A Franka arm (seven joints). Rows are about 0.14 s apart.
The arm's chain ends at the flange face. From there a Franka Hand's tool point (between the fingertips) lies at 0.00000 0.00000 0.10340 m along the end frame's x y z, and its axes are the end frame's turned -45 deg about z.
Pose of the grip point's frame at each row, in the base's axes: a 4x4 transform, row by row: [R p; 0 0 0 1], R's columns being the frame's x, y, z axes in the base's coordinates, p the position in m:
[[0.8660 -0.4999 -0.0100 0.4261], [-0.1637 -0.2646 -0.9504 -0.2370], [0.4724 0.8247 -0.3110 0.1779], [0 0 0 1]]
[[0.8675 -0.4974 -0.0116 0.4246], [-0.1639 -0.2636 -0.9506 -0.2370], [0.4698 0.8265 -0.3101 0.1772], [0 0 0 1]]
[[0.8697 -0.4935 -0.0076 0.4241], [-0.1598 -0.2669 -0.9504 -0.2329], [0.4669 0.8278 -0.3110 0.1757], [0 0 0 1]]
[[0.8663 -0.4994 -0.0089 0.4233], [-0.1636 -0.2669 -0.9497 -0.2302], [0.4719 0.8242 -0.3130 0.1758], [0 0 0 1]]
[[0.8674 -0.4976 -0.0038 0.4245], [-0.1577 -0.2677 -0.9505 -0.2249], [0.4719 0.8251 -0.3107 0.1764], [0 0 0 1]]
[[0.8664 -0.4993 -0.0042 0.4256], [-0.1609 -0.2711 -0.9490 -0.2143], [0.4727 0.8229 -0.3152 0.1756], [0 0 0 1]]
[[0.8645 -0.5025 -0.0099 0.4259], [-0.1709 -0.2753 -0.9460 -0.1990], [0.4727 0.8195 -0.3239 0.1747], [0 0 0 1]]
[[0.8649 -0.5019 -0.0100 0.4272], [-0.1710 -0.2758 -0.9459 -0.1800], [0.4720 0.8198 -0.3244 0.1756], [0 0 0 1]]
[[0.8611 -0.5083 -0.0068 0.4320], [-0.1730 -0.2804 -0.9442 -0.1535], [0.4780 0.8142 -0.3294 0.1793], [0 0 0 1]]
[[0.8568 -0.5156 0.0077 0.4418], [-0.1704 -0.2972 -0.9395 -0.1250], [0.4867 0.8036 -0.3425 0.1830], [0 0 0 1]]
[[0.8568 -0.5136 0.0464 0.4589], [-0.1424 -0.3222 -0.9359 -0.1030], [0.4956 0.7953 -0.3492 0.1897], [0 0 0 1]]
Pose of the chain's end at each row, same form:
[[0.2589 -0.9658 -0.0100 0.4271], [-0.3029 -0.0713 -0.9504 -0.1387], [0.9172 0.2491 -0.3110 0.2101], [0 0 0 1]]
[[0.2617 -0.9651 -0.0116 0.4258], [-0.3023 -0.0705 -0.9506 -0.1387], [0.9166 0.2522 -0.3101 0.2093], [0 0 0 1]]
[[0.2660 -0.9639 -0.0076 0.4249], [-0.3017 -0.0757 -0.9504 -0.1346], [0.9155 0.2552 -0.3110 0.2079], [0 0 0 1]]
[[0.2594 -0.9657 -0.0089 0.4242], [-0.3044 -0.0730 -0.9497 -0.1320], [0.9165 0.2491 -0.3130 0.2082], [0 0 0 1]]
[[0.2615 -0.9652 -0.0038 0.4249], [-0.3008 -0.0778 -0.9505 -0.1266], [0.9171 0.2498 -0.3107 0.2085], [0 0 0 1]]
[[0.2596 -0.9657 -0.0042 0.4260], [-0.3055 -0.0779 -0.9490 -0.1162], [0.9161 0.2476 -0.3152 0.2082], [0 0 0 1]]
[[0.2560 -0.9666 -0.0099 0.4269], [-0.3155 -0.0738 -0.9460 -0.1012], [0.9137 0.2452 -0.3239 0.2082], [0 0 0 1]]
[[0.2567 -0.9665 -0.0100 0.4282], [-0.3159 -0.0741 -0.9459 -0.0822], [0.9134 0.2459 -0.3244 0.2091], [0 0 0 1]]
[[0.2495 -0.9683 -0.0068 0.4327], [-0.3206 -0.0759 -0.9442 -0.0559], [0.9137 0.2377 -0.3294 0.2134], [0 0 0 1]]
[[0.2413 -0.9704 0.0077 0.4410], [-0.3306 -0.0897 -0.9395 -0.0279], [0.9124 0.2241 -0.3425 0.2184], [0 0 0 1]]
[[0.2427 -0.9690 0.0464 0.4541], [-0.3285 -0.1271 -0.9359 -0.0062], [0.9128 0.2119 -0.3492 0.2258], [0 0 0 1]]

